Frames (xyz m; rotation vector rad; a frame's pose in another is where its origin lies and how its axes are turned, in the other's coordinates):
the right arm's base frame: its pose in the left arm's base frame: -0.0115 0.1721 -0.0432 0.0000 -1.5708 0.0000
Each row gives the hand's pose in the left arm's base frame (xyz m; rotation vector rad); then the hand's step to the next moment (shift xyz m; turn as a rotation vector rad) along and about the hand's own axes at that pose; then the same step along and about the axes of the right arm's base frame.
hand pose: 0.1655 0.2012 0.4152 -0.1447 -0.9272 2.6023
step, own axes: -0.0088 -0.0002 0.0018 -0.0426 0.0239 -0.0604
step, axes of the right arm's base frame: 0.0013 -0.0043 -0.0078 -0.0632 0.0024 -0.0451
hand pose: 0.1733 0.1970 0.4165 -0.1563 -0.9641 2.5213
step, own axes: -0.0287 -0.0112 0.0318 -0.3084 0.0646 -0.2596
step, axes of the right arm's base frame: 0.0299 -0.0244 -0.0217 -0.2525 -0.0187 -0.3203
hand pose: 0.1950 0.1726 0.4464 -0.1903 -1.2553 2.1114
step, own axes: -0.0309 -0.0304 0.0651 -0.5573 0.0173 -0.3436
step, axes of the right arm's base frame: 0.0532 -0.0565 -0.0095 -0.3080 -0.0938 -0.5703
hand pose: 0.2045 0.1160 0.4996 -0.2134 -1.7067 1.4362
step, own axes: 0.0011 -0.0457 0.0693 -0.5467 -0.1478 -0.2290
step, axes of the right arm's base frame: 0.0432 -0.0636 0.0313 -0.1546 -0.2220 -0.5477
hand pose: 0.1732 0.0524 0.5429 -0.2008 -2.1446 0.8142
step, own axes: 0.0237 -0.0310 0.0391 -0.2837 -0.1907 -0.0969
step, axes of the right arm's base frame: 0.0163 -0.0336 0.0407 -0.0203 -0.2146 -0.2824
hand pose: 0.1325 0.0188 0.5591 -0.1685 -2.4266 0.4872
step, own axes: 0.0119 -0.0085 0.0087 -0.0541 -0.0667 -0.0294
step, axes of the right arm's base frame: 0.0039 -0.0076 0.0147 0.0157 -0.0656 -0.0607
